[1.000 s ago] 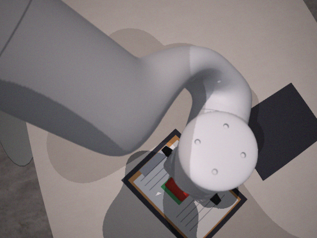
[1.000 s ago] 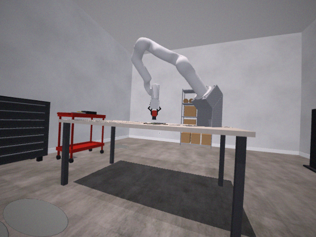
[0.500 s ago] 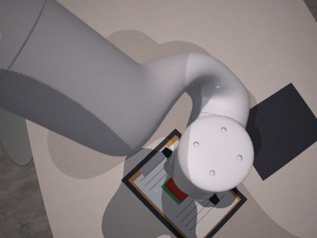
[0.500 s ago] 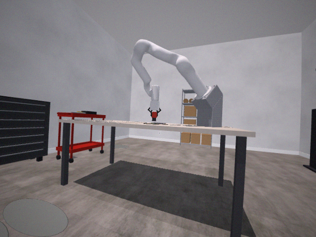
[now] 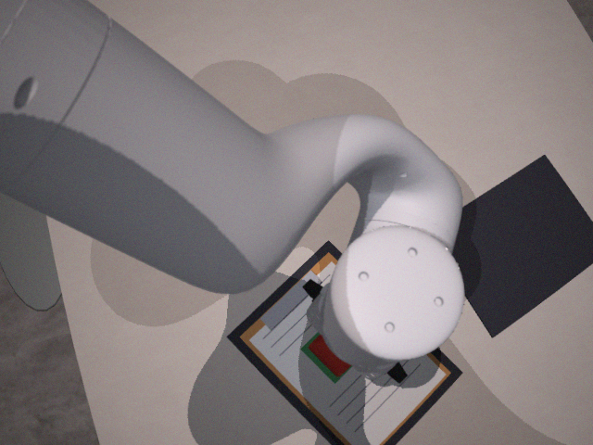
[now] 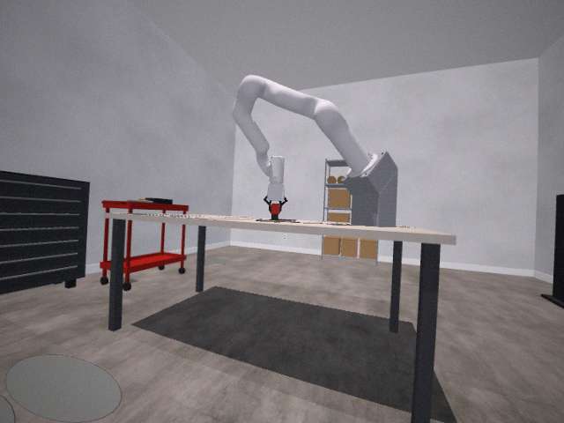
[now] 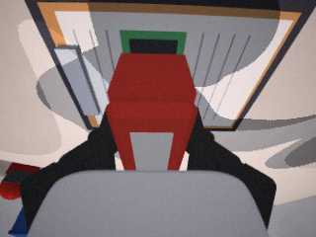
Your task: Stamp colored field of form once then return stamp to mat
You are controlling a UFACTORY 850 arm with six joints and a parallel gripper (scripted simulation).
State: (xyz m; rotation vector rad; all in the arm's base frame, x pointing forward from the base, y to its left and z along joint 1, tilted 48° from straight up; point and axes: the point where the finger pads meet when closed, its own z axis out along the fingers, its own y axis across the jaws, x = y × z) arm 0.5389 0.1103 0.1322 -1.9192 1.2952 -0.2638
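The red stamp lies 20 mm below my hand. Also, from my hand: form 70 mm below, 10 mm to the left, 10 mm behind; then dark mat 270 mm to the right, 80 mm ahead, 70 mm below; then dark stamp base 50 mm below.
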